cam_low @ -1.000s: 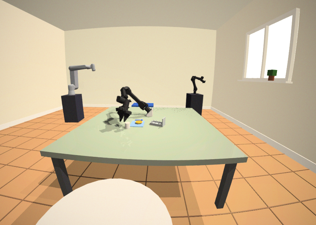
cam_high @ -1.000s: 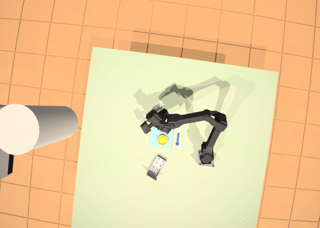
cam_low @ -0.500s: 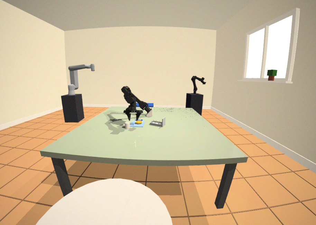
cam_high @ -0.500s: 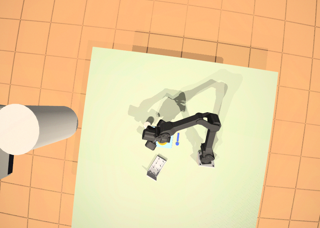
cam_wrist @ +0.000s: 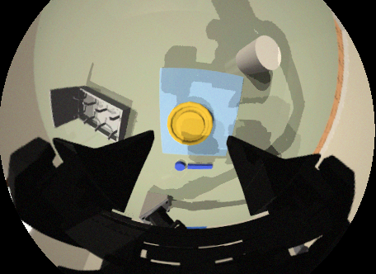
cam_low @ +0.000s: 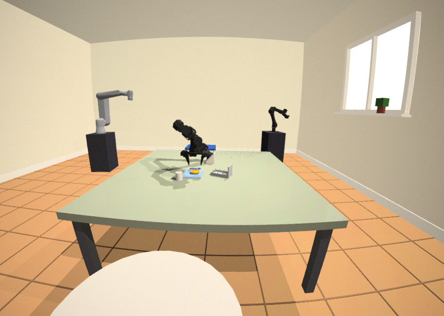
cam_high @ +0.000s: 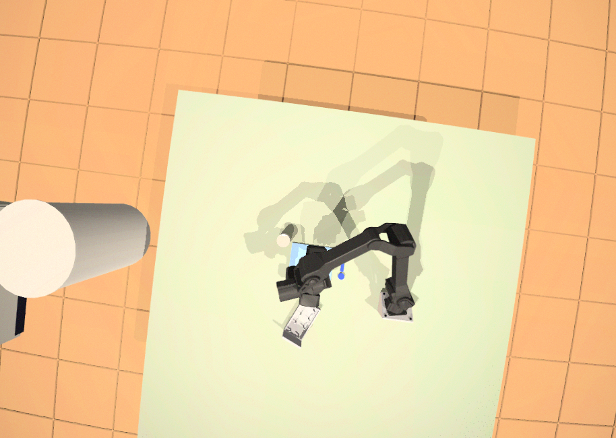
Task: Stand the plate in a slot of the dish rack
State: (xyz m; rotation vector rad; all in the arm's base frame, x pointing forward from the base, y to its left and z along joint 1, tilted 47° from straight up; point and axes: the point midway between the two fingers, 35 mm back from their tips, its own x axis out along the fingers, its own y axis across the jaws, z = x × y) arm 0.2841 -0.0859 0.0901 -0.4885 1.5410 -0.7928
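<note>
Right now my gripper tip is 50 mm above the yellow plate. Also, from my gripper tip: light blue mat 60 mm below, 10 mm to the right; blue spoon 100 mm behind, 60 mm below, 10 mm to the left; white cup 100 mm to the right, 100 mm ahead, 40 mm below.
</note>
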